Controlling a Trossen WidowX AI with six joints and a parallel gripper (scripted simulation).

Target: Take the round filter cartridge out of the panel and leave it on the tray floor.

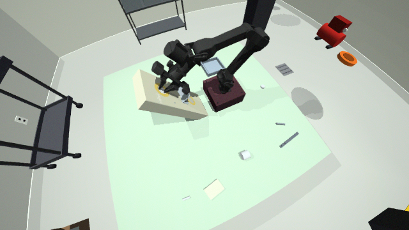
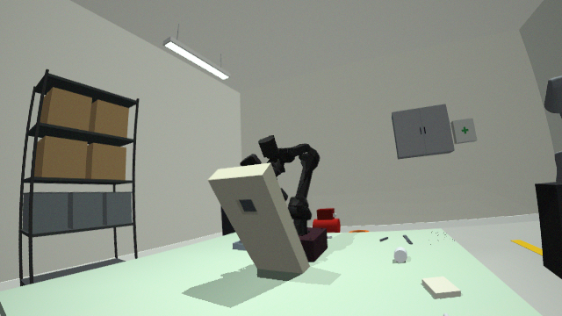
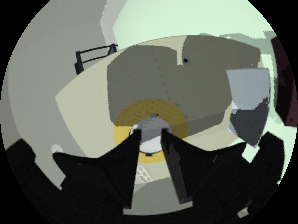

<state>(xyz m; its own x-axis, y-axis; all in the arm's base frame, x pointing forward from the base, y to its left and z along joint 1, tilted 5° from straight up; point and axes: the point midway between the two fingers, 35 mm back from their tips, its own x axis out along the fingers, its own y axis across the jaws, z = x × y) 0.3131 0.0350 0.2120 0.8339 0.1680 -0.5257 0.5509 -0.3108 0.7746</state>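
My gripper tip is 1 cm short of the round filter cartridge and 1 cm above it. Also, from my gripper tip: small white pin 48 cm to the left, 27 cm below, 3 cm ahead; then blue-grey tray 36 cm behind, 34 cm to the right, 26 cm below; then cream pad 47 cm to the left, 26 cm below, 12 cm behind.
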